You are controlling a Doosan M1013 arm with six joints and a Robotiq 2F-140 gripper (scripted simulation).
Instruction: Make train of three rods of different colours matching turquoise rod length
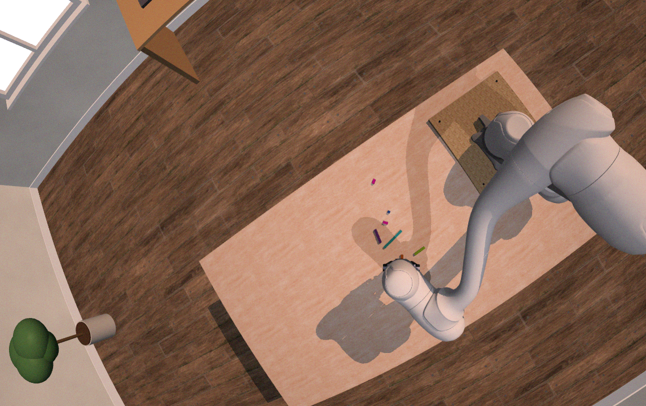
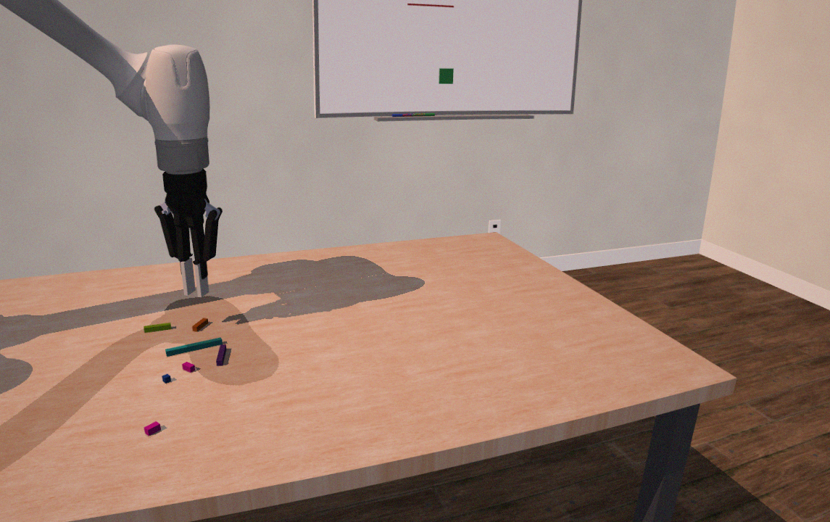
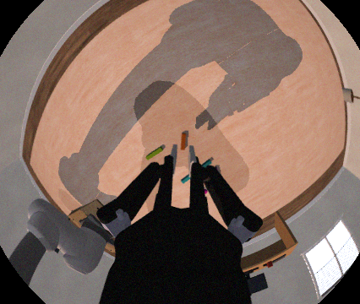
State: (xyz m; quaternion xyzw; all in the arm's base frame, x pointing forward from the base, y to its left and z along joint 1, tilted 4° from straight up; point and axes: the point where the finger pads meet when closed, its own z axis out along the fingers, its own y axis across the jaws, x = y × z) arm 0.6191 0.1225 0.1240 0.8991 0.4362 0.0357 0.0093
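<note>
Right now the orange rod is 10 cm below my hand. The rest, counted from my hand: purple rod (2 cm ahead, 14 cm to the right, 10 cm below); then turquoise rod (2 cm behind, 9 cm to the right, 10 cm below); then lime rod (8 cm behind, 2 cm to the left, 10 cm below).
</note>
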